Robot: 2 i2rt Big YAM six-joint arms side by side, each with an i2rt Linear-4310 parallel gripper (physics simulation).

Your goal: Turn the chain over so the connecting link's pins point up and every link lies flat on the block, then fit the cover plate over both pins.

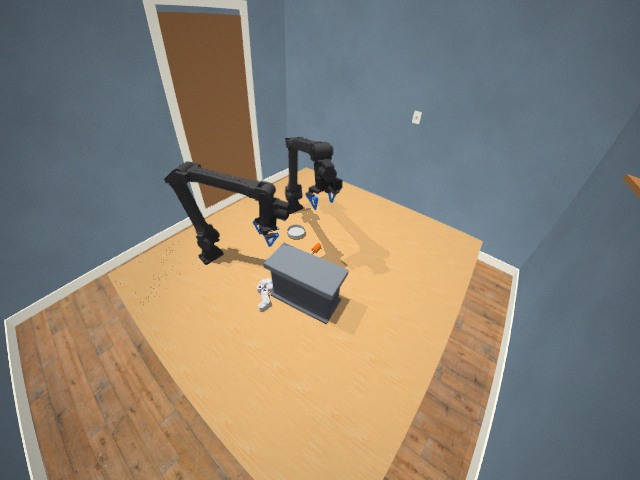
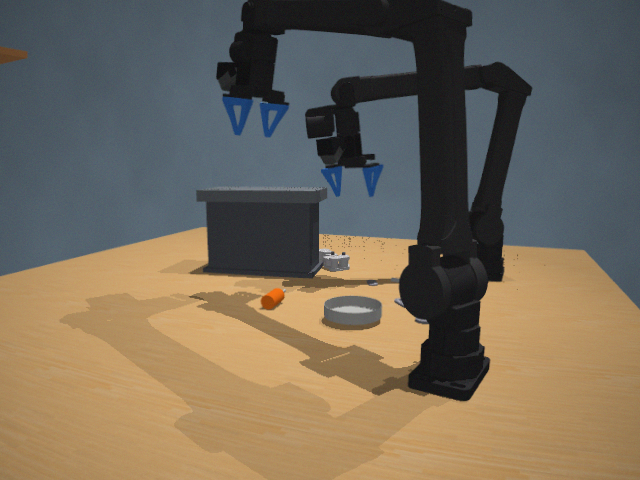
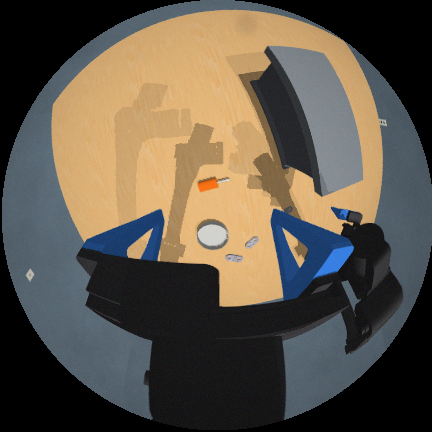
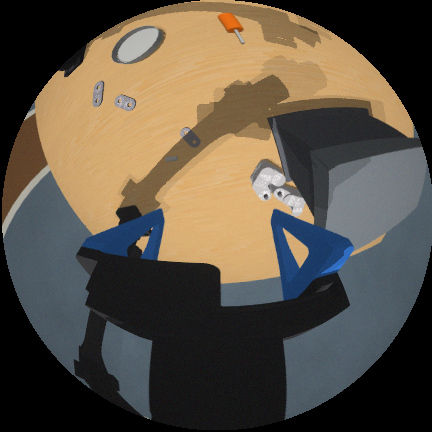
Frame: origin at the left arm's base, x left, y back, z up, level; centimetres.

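Seen in the pictures: left gripper, between the fingertips: (image 1: 323, 206) (image 2: 252, 136) (image 3: 216, 214); right gripper, between the fingertips: (image 1: 265, 240) (image 2: 354, 196) (image 3: 326, 225) (image 4: 217, 214); left arm's base, origin of its link: (image 1: 293, 208) (image 2: 450, 377); right arm's base, origin of its link: (image 1: 211, 255).
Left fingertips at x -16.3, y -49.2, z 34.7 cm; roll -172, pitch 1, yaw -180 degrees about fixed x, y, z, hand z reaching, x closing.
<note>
Pixels of each thing's top centre, then the offset from my left fingertips to it.
- chain, centre of its top: (image 4: 266, 185) (image 2: 338, 255) (image 1: 264, 283) dx -33.6, dy +1.2, dz -31.2 cm
- dark grey block, centre of its top: (image 4: 401, 196) (image 3: 332, 112) (image 2: 263, 188) (image 1: 305, 266) dx -21.5, dy -15.2, dz -12.7 cm
- round grey dish, centre of its top: (image 2: 353, 303) (image 4: 132, 42) (image 3: 212, 237) (image 1: 296, 230) dx +2.1, dy +25.5, dz -31.5 cm
- orange-handled tool, centre of its top: (image 4: 234, 24) (image 2: 276, 289) (image 3: 214, 184) (image 1: 314, 247) dx +1.3, dy +6.8, dz -31.7 cm
- small grey pin-like piece, centre of its top: (image 4: 170, 159) dx -28.1, dy +20.9, dz -33.7 cm
- plate, centre of its top: (image 4: 189, 137) dx -23.9, dy +16.4, dz -34.4 cm
The chain (image 1: 264, 305) (image 2: 337, 261) (image 4: 270, 177) is a white-grey cluster of links on the table, close beside the dark grey block (image 1: 310, 268) (image 2: 263, 232) (image 3: 335, 120) (image 4: 370, 195). Which way its pins point is unclear. Small grey two-hole plates (image 3: 251, 242) (image 4: 125, 102) lie apart on the table; I cannot tell which is the cover plate. My left gripper (image 1: 323, 204) (image 2: 253, 135) (image 3: 216, 214) is open and empty, high above the table. My right gripper (image 1: 264, 238) (image 2: 354, 195) (image 4: 217, 214) is open and empty, above table level and to one side of the chain.
A round grey dish (image 1: 296, 231) (image 2: 352, 311) (image 3: 212, 235) (image 4: 138, 45) and an orange-handled tool (image 1: 316, 248) (image 2: 272, 299) (image 3: 208, 184) (image 4: 230, 23) lie on the table. A small grey pin-like piece (image 4: 171, 158) lies near one plate (image 4: 190, 137).
</note>
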